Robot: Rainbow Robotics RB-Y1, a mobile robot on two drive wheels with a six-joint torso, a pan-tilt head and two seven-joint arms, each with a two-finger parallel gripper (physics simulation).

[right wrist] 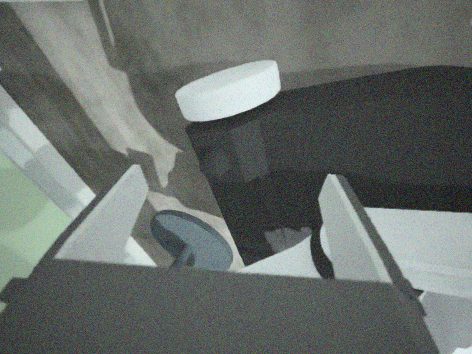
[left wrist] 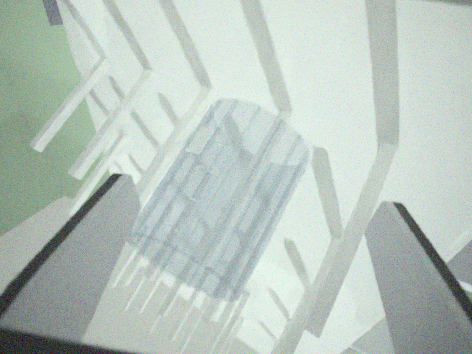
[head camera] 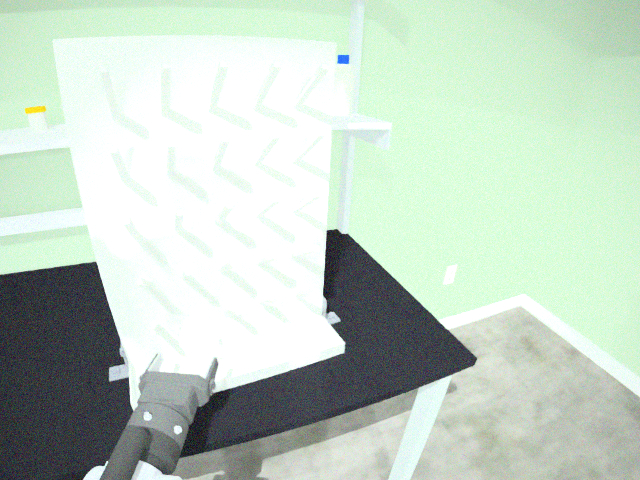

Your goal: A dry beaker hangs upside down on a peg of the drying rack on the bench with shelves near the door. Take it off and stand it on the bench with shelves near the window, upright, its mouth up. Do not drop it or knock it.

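Frame: origin at the robot's base, x ahead, y left, z up, level; metres.
Where they show: left gripper, fingertip midpoint: (left wrist: 252,203) (head camera: 187,358); right gripper, fingertip midpoint: (right wrist: 231,181).
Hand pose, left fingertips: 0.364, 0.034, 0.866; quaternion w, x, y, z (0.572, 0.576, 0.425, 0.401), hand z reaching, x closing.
Things, the pixels of their top centre, and the offset from my left fingertips, as dx, dy, dz. "*": a spot on its surface instead. Level surfaces: height alone.
- black bench top at its surface level: dz -0.103
- shelf at its surface level: dz +0.354
- yellow-capped jar at a spot on its surface: (head camera: 37,118) * +0.499, +0.350, +0.387
- blue cap at its top centre: (head camera: 343,55) +0.541, -0.488, +0.532
The clear, bluish beaker (left wrist: 220,200) is on the white drying rack (head camera: 206,51) (left wrist: 325,60), slanted along its pegs. It shows between the finger lines in the left wrist view, nearer the picture-left finger; its outline is lost in the glare in the head view. My left gripper (head camera: 183,359) (left wrist: 252,203) is open, low in front of the rack, with its fingers pointing at the beaker and apart from it. The rack stands on the black bench top (head camera: 382,320). My right gripper (right wrist: 231,181) is open and empty, away from the beaker. The bench near the window cannot be identified here.
Bare pegs surround the beaker. Behind the rack are a shelf (head camera: 31,140) with a yellow-capped jar (head camera: 37,118), a blue cap (head camera: 343,59) and an upright post (head camera: 345,180). A white disc-shaped part (right wrist: 227,92) and a blue-grey disc (right wrist: 205,245) show in the right wrist view.
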